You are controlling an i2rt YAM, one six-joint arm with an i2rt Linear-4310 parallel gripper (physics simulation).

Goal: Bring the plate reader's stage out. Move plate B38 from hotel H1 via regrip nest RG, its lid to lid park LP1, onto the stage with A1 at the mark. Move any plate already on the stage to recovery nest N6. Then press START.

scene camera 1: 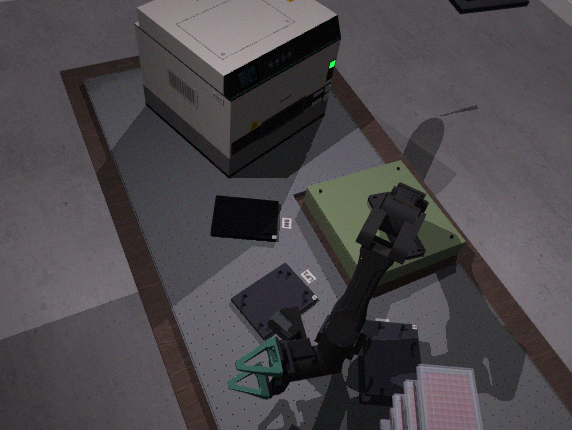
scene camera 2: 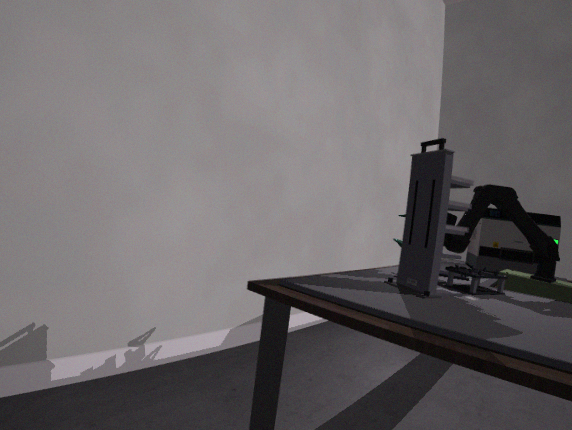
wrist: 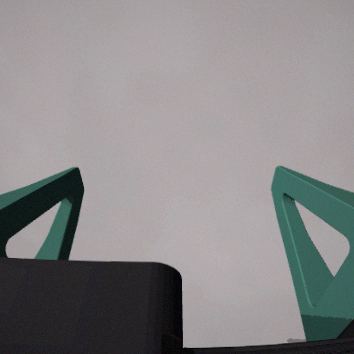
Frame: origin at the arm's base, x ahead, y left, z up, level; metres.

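Seen in the pictures: gripper, fingertip midpoint: (scene camera 1: pixel 231 375) (scene camera 2: pixel 396 227) (wrist: pixel 177 177); arm's base at its link origin: (scene camera 2: pixel 543 279).
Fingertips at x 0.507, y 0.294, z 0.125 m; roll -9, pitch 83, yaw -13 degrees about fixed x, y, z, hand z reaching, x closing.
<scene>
Offsets run from my fingertips to a thing's top centre.
My gripper (scene camera 1: pixel 233 375) (wrist: pixel 177 177) is open and empty, its two green fingers wide apart. It hangs above the left part of the table, beyond the dark angled nest {dx -0.161, dy -0.200, dz -0.152 m} (scene camera 1: pixel 270 297), whose label I cannot read surely. The plate reader {dx -0.248, dy -0.824, dz +0.158 m} (scene camera 1: pixel 190 95) (scene camera 2: pixel 487 232) stands at the far end with a green light; no stage shows outside its front. The black nest N6 {dx -0.160, dy -0.437, dz -0.154 m} (scene camera 1: pixel 244 218) lies before it and holds no visible plate. Another dark nest {dx -0.344, dy +0.023, dz -0.096 m} (scene camera 1: pixel 392 357) stands near the hotel (scene camera 2: pixel 425 225). Pink plates {dx -0.276, dy +0.195, dz +0.171 m} (scene camera 1: pixel 447 400) show at the hotel; which is B38 I cannot tell.
The arm rises from a green base block (scene camera 1: pixel 340 210) (scene camera 2: pixel 530 285) at the table's right edge. A wooden rim (scene camera 1: pixel 155 320) (scene camera 2: pixel 350 317) edges the table. In the wrist view a plain grey wall (wrist: pixel 175 100) shows behind the fingers. The tall hotel has a black top handle.
</scene>
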